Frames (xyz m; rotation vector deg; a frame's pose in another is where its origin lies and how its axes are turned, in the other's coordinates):
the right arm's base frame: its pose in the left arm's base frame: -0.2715 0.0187 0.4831 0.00 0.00 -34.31
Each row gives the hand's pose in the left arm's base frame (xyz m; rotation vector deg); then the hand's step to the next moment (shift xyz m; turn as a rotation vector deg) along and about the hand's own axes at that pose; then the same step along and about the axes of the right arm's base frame.
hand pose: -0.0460 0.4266 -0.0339 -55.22 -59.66 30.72
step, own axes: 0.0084 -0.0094 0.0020 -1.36 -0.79 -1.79
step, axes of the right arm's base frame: -0.0004 0.0028 0.0124 2.02 -1.24 -0.27
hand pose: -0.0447 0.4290 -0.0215 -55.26 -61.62 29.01
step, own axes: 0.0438 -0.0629 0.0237 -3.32 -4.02 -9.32
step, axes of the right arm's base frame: -0.0132 0.0036 0.0791 10.19 -3.17 0.41
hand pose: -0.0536 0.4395 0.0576 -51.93 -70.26 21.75
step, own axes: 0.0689 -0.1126 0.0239 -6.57 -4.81 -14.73
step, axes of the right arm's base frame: -0.0121 -0.0223 0.1317 15.99 -5.06 -1.38
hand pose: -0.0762 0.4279 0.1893 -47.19 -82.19 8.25
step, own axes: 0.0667 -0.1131 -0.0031 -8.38 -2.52 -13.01
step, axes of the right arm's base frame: 0.0027 -0.0541 0.1196 14.39 -4.50 -4.31
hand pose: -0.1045 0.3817 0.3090 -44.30 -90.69 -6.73
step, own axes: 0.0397 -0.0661 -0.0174 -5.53 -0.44 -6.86
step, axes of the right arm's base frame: 0.0086 -0.0466 0.0633 7.82 -1.93 -3.61
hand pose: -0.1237 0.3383 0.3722 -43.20 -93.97 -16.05
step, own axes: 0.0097 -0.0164 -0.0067 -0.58 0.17 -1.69
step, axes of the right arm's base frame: 0.0032 -0.0138 0.0144 1.78 -0.02 -0.21
